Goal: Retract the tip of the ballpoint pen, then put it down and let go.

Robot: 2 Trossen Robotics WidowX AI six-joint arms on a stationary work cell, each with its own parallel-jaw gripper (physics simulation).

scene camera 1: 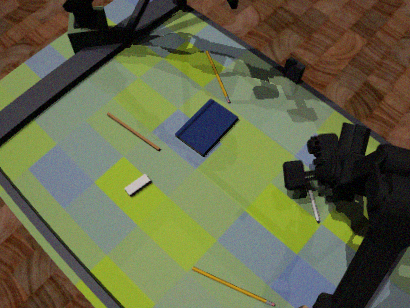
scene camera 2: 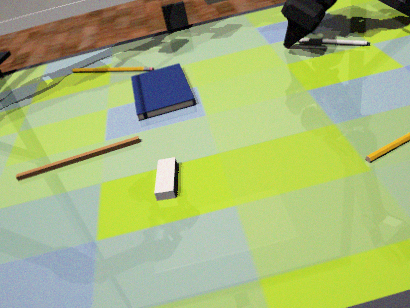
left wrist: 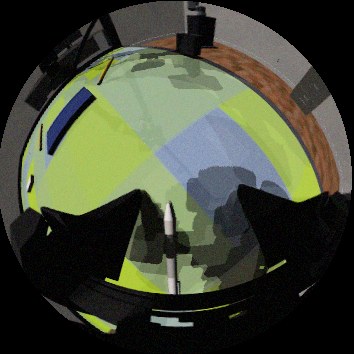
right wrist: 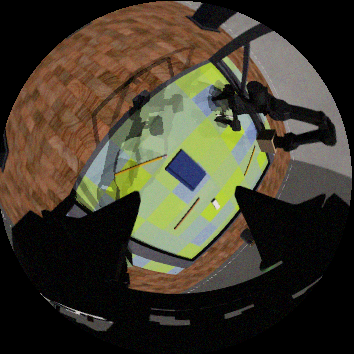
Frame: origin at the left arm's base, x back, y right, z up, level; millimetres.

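Seen in the pictures: left gripper, fingertip midpoint: (scene camera 1: 311, 167) (scene camera 2: 294, 36) (left wrist: 190, 191) (right wrist: 213, 109); right gripper, fingertip midpoint: (scene camera 1: 230, 0) (right wrist: 188, 193); left arm's base at its link origin: (right wrist: 275, 141); right arm's base at its link origin: (scene camera 1: 85, 19) (left wrist: 56, 72).
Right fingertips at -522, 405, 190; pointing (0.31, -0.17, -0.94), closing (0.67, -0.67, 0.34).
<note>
Offsets run from my right fingertips to a thing's top centre, as dx, dy, dz.
A slim light-grey ballpoint pen {+358, -116, -285} (scene camera 1: 314, 208) (scene camera 2: 345, 42) (left wrist: 169, 227) lies flat on the patchwork table top, at the right in scene camera 1 and the upper right in scene camera 2. Its tapered end points away from the wrist in the left wrist view; whether the tip is out is too small to tell. My left gripper (left wrist: 190, 191) is open and low over the pen, one finger on each side, holding nothing. Its black fingers and shadow cover part of the pen in scene camera 1. My right gripper (right wrist: 188, 193) is open and empty, high above the table, far from the pen.
A blue book {+50, -130, -282} (scene camera 1: 207, 127) (scene camera 2: 164, 90) (right wrist: 186, 170) lies mid-table. A white eraser {+30, -357, -282} (scene camera 1: 137, 184) (scene camera 2: 165, 177), a brown stick {-84, -260, -287} (scene camera 1: 134, 131) (scene camera 2: 77, 158) and two yellow pencils {-34, +15, -287} (scene camera 1: 218, 76) {+343, -395, -287} (scene camera 1: 233, 286) lie around it. A black block {+122, +152, -237} (scene camera 1: 294, 70) stands at the table edge.
</note>
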